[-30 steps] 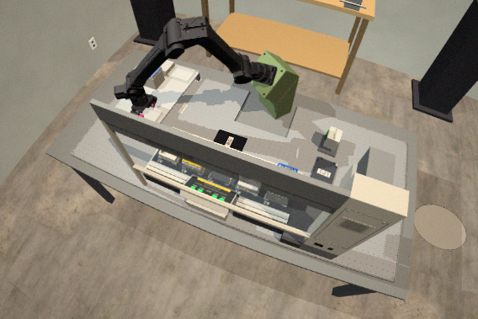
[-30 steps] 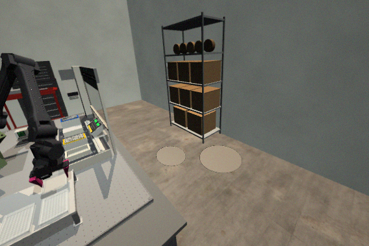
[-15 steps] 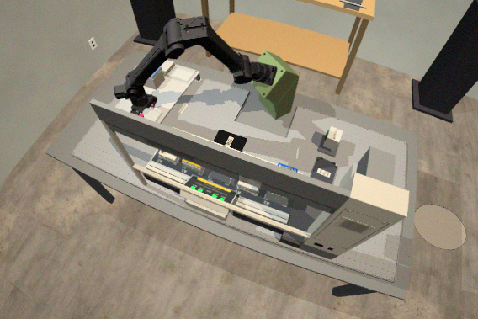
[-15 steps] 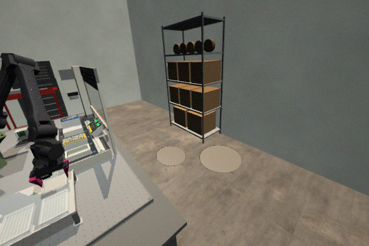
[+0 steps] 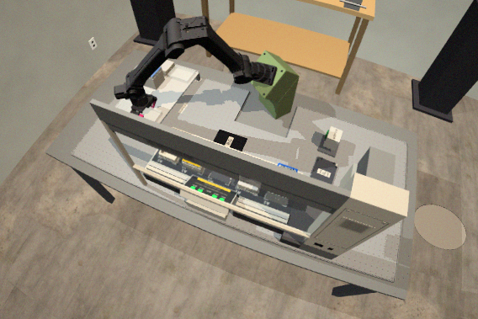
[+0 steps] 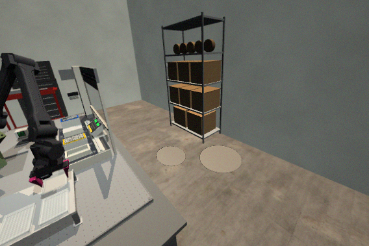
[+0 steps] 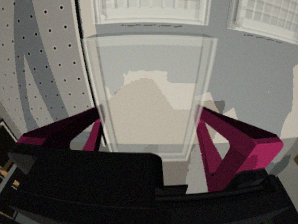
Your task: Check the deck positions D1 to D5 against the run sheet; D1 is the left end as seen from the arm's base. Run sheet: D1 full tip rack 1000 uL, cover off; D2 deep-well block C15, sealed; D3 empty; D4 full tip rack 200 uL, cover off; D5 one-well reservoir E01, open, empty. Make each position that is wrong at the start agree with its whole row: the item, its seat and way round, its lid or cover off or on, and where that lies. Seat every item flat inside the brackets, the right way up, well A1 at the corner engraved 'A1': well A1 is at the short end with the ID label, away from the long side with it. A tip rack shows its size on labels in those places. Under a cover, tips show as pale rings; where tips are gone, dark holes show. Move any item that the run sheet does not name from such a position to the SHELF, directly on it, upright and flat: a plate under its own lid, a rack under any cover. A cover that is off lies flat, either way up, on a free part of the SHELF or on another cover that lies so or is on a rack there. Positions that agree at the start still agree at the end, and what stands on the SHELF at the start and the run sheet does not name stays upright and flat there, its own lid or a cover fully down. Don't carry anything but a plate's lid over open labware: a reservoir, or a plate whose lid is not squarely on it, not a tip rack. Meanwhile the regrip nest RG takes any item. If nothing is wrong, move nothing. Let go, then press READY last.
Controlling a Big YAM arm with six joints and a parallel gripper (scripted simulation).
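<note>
Now: hand right at the clear tip-rack cover. Also, from my hand: yellow-labelled tip rack (340 mm to the left, 120 mm ahead, 10 mm above); one-well reservoir (210 mm to the left, 110 mm ahead, 20 mm below); pale shelf (170 mm behind, 60 mm to the right, 30 mm below).
</note>
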